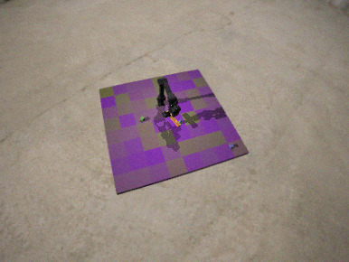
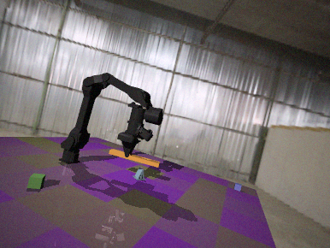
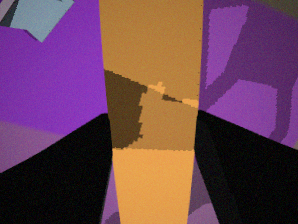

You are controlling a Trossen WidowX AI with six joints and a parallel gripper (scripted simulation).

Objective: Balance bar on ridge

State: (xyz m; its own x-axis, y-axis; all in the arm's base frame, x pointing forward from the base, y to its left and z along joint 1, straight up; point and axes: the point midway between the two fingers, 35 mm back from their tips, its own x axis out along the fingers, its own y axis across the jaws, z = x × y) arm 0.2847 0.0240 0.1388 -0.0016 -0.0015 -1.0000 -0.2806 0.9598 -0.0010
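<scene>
My gripper tip is now 30 mm short of the orange bar and 10 mm to the right of it. The rest, counted from my gripper tip: green cube 120 mm behind, 270 mm to the right, 90 mm below; then small blue cube 460 mm ahead, 480 mm to the left, 90 mm below.
</scene>
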